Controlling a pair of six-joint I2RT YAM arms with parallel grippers.
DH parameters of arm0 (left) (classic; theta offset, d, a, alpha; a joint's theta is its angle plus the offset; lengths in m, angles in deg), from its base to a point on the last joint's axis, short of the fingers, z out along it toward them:
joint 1: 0 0.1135 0.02 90
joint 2: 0 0 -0.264 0
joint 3: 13.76 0 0.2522 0
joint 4: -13.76 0 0.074 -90
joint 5: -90 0 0 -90
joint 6: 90 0.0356 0 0
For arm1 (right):
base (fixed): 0 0 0 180
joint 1: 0 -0.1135 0.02 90
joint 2: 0 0 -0.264 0
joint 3: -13.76 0 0.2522 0
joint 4: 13.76 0 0.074 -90
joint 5: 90 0 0 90
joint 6: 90 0.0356 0 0
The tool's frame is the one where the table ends.
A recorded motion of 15 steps. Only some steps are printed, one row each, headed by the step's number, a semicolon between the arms.
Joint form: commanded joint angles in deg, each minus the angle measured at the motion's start. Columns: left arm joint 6, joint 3, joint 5, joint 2, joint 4, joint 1; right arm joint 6, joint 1, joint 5, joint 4, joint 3, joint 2.
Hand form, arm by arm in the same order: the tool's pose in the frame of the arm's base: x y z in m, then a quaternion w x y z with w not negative. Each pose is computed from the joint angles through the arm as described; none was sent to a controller.
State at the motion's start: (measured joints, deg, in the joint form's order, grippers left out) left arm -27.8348 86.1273 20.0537 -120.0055 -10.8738 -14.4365; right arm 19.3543 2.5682 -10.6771 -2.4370 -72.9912 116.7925
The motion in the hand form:
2: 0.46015 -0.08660 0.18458 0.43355 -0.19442 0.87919 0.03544; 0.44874 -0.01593 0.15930 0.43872 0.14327 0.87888 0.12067
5: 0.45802 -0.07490 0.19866 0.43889 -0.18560 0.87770 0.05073; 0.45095 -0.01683 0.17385 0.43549 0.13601 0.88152 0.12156
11: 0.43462 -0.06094 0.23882 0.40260 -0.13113 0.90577 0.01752; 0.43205 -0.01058 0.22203 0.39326 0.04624 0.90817 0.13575
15: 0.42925 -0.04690 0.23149 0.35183 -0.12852 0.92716 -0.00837; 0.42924 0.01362 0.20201 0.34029 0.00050 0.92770 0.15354
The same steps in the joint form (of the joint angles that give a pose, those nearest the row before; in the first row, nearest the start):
2: 0.68 0.22 2.62 0.04 2.14 2.10; 0.15 0.02 3.63 -4.63 -1.09 0.55
5: 3.43 0.24 2.95 2.03 1.01 3.43; -0.68 0.18 2.97 -0.83 -3.45 -0.46
11: 8.37 0.24 -5.53 9.36 -9.07 5.29; -9.86 -0.02 -3.34 15.65 -7.50 -7.15
15: 8.35 0.24 -11.21 9.38 -14.45 7.48; -12.66 -3.06 -5.53 19.91 -7.43 -5.16

